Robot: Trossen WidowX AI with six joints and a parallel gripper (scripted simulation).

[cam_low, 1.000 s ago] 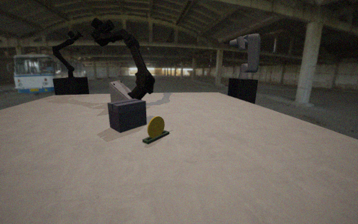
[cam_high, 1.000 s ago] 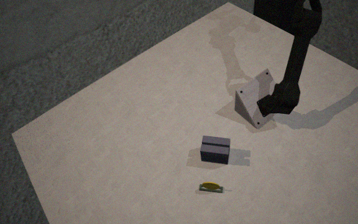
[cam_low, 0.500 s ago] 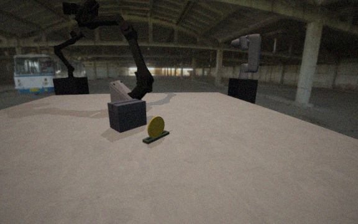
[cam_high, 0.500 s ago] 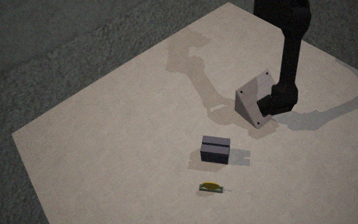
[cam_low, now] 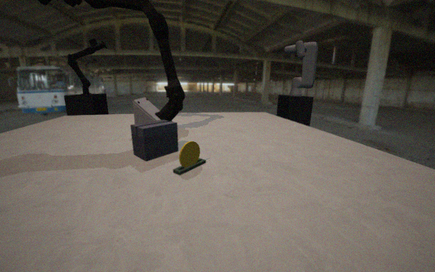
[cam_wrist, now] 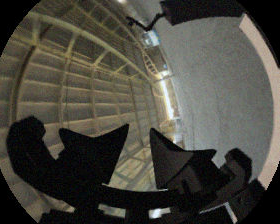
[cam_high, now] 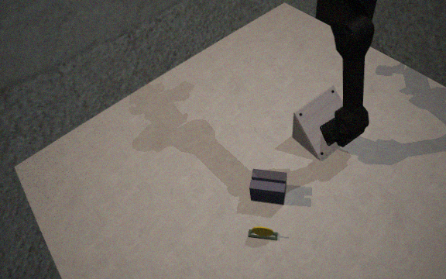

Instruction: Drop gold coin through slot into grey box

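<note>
Right now my gripper tip is 410 mm short of the gold coin, 580 mm to the right of it and 560 mm above it.
</note>
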